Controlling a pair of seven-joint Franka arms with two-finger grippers.
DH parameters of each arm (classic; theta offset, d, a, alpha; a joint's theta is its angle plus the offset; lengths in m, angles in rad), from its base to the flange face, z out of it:
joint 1: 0 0.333 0 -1.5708
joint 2: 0 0 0 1.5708
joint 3: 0 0.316 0.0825 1.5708
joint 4: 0 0 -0.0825 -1.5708
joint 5: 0 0.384 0 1.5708
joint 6: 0 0 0.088 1.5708
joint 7: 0 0.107 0 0
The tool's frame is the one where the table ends.
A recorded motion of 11 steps. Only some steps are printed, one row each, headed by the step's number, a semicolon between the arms.
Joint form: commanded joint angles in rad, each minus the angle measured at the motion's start. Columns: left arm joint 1, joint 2, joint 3, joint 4, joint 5, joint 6, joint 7; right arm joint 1, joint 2, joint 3, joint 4, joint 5, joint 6, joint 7.
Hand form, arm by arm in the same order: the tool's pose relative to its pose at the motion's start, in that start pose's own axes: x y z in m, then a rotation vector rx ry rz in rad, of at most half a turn. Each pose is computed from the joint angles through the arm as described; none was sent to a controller.
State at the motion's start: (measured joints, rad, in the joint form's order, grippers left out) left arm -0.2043 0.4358 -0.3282 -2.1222 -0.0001 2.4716 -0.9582; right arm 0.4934 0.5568 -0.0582 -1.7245 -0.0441 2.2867 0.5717
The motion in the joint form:
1: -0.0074 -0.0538 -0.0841 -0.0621 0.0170 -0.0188 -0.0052; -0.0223 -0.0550 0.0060 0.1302 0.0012 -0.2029 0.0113
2: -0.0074 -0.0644 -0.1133 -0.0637 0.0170 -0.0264 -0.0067; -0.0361 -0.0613 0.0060 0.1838 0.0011 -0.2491 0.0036
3: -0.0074 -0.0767 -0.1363 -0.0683 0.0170 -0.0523 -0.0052; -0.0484 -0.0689 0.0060 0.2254 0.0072 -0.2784 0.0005
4: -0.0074 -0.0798 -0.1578 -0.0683 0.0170 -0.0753 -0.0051; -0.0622 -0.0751 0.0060 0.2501 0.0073 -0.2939 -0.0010
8: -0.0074 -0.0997 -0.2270 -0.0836 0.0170 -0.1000 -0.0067; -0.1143 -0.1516 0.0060 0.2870 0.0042 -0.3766 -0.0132
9: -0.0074 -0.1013 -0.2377 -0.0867 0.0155 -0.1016 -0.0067; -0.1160 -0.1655 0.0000 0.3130 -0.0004 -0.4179 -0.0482
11: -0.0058 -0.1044 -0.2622 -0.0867 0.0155 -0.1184 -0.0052; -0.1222 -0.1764 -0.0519 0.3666 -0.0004 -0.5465 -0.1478
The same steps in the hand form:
1: -0.0559 0.0117 -0.0024 0.0279 -0.0145 0.1014; 0.0209 0.0067 -0.0768 -0.0087 -0.0171 0.0372
2: -0.0707 0.0192 -0.0066 0.0253 -0.0172 0.1291; 0.0321 0.0128 -0.1013 -0.0028 -0.0058 0.0456
3: -0.0840 0.0220 -0.0090 0.0414 -0.0277 0.1541; 0.0408 0.0186 -0.1229 0.0113 0.0080 0.0594
4: -0.0957 0.0251 -0.0088 0.0568 -0.0410 0.1754; 0.0479 0.0266 -0.1370 0.0185 0.0207 0.0730
8: -0.1338 0.0341 -0.0113 0.0729 -0.0565 0.2435; 0.0568 0.0676 -0.1977 0.0296 0.0458 0.1176
9: -0.1398 0.0351 -0.0109 0.0746 -0.0601 0.2531; 0.0568 0.0744 -0.2158 0.0219 0.0478 0.0904
11: -0.1521 0.0379 -0.0115 0.0850 -0.0693 0.2774; 0.0615 0.1108 -0.2364 -0.0262 -0.0038 0.0481

